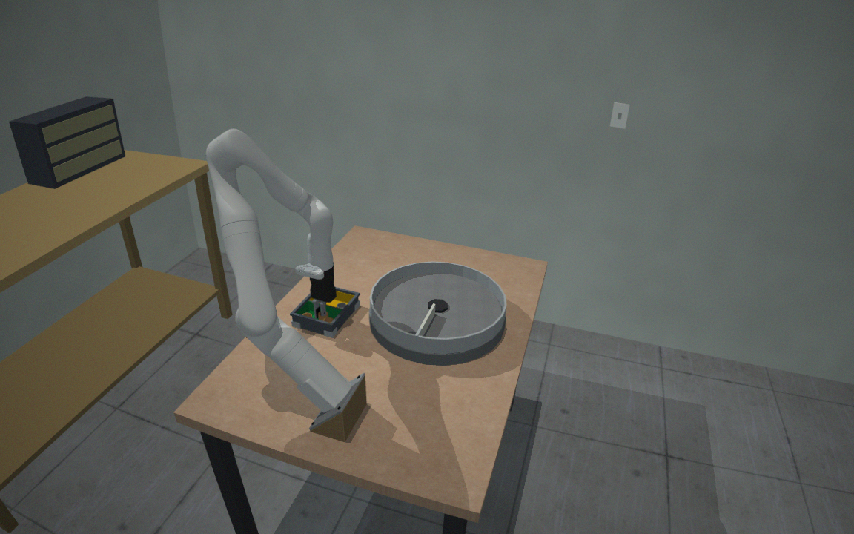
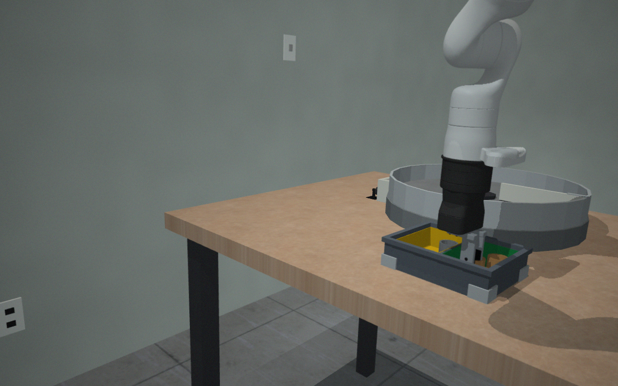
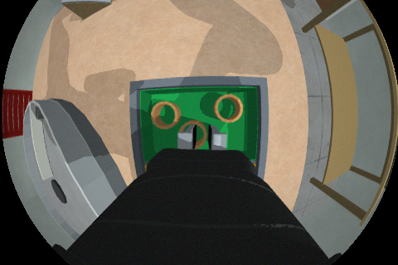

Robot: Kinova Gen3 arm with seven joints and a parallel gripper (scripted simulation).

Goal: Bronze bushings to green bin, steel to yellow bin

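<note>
Right now my hand is 30 mm short of the bin tray. Also, from my hand: grey turntable 320 mm to the right, 180 mm ahead, 20 mm above.
</note>
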